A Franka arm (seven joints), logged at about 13 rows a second.
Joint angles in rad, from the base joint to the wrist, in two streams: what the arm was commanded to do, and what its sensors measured. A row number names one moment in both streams.
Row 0, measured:
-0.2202 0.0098 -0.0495 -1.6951 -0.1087 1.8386 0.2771
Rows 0 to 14, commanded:
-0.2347 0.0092 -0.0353 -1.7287 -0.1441 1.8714 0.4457
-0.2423 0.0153 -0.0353 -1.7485 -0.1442 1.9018 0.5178
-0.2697 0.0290 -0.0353 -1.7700 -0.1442 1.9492 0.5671
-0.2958 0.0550 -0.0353 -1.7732 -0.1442 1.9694 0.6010
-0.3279 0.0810 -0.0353 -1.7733 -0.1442 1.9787 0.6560
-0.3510 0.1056 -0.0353 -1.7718 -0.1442 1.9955 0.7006
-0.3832 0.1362 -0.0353 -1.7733 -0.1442 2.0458 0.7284
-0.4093 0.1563 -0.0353 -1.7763 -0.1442 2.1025 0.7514
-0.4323 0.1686 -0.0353 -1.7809 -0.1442 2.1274 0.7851
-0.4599 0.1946 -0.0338 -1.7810 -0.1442 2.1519 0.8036
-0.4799 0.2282 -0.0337 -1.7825 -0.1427 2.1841 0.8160
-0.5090 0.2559 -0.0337 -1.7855 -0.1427 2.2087 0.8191
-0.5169 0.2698 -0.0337 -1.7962 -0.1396 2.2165 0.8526
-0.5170 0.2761 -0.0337 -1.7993 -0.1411 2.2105 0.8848
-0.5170 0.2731 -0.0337 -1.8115 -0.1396 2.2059 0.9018
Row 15, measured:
-0.5074 0.2805 -0.0517 -1.7859 -0.1368 2.1890 0.8420
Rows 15 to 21, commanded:
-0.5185 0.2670 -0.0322 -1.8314 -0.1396 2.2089 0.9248
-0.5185 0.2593 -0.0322 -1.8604 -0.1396 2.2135 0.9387
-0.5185 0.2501 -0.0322 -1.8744 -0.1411 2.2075 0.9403
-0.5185 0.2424 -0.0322 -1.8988 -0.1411 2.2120 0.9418
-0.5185 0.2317 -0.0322 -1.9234 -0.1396 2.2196 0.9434
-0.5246 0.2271 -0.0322 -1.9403 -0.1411 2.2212 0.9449
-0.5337 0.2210 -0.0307 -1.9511 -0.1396 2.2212 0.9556
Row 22, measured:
-0.5087 0.2745 -0.0459 -1.8777 -0.1368 2.1907 0.9295
